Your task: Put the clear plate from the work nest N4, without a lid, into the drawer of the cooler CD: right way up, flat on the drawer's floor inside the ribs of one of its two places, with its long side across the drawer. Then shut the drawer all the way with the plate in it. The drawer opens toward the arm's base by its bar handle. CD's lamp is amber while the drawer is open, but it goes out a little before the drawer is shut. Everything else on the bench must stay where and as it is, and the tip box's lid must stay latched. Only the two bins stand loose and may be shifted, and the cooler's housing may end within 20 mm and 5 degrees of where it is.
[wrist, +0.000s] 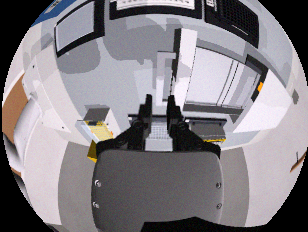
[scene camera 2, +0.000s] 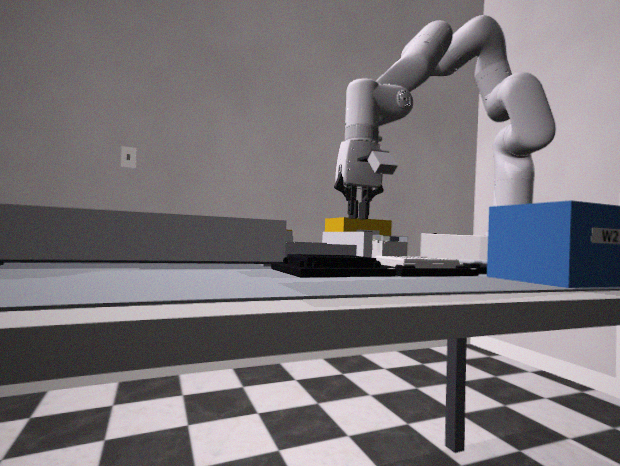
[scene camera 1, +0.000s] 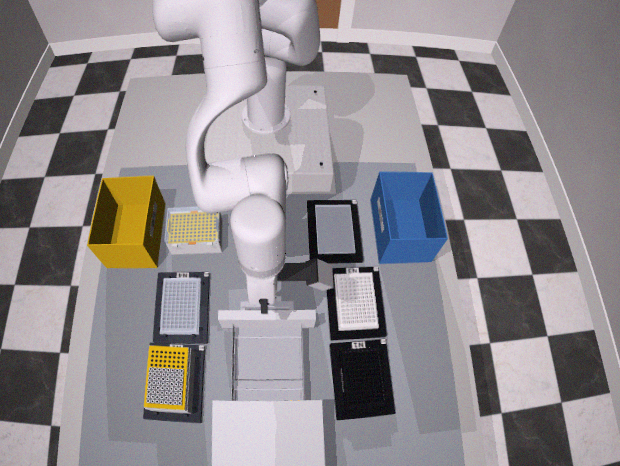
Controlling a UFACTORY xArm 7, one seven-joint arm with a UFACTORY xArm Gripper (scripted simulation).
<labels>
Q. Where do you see a white plate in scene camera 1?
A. At 361, 301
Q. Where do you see a blue bin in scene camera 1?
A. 417, 232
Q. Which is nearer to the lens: the clear plate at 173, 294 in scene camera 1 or the yellow bin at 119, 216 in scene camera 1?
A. The clear plate.
</labels>
